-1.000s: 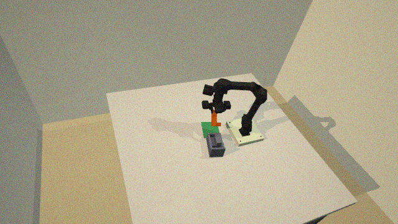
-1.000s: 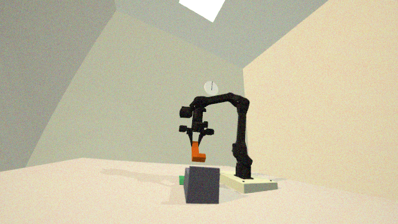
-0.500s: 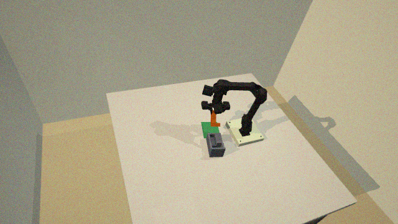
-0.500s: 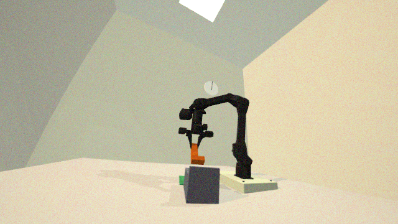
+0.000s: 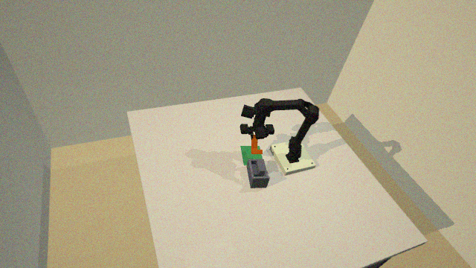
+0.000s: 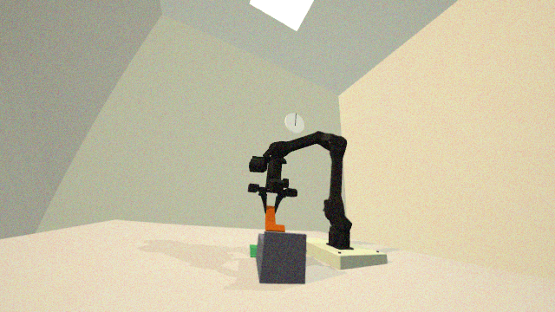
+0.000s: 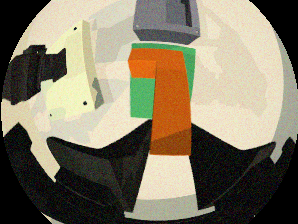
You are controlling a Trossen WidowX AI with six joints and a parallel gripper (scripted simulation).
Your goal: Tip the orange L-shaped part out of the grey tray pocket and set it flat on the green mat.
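My gripper tip is 130 mm above the green mat and 20 mm to the right of it. Also, from my gripper tip: orange L-shaped part 40 mm to the left, 30 mm below, 10 mm behind.
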